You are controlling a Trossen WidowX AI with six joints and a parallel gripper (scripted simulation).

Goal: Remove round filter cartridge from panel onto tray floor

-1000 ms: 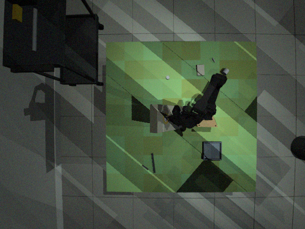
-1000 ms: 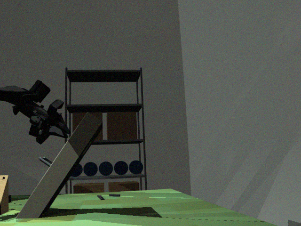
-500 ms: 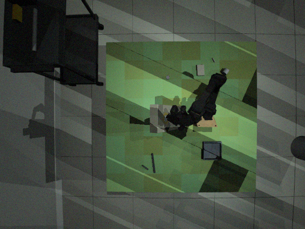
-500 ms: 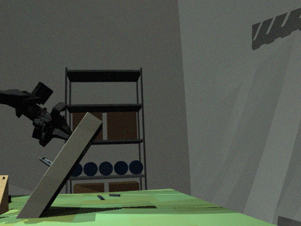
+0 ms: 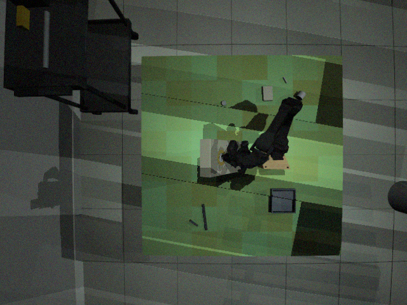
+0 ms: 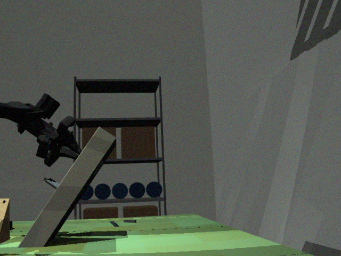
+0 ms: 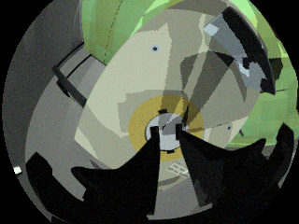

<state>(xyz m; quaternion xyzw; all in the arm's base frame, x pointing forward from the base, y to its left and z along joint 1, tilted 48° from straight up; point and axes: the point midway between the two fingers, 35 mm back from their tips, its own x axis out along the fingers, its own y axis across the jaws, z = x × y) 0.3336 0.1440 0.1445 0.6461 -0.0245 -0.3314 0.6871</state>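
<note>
Now: the round filter cartridge 2 cm ahead of my gripper tip and 1 cm below it. From my gripper tip the other things lie so: white block (32 cm behind, 39 cm to the right, 25 cm below); grey tray (39 cm behind, 30 cm to the left, 25 cm below); grey service panel (3 cm behind, 8 cm below).
</note>
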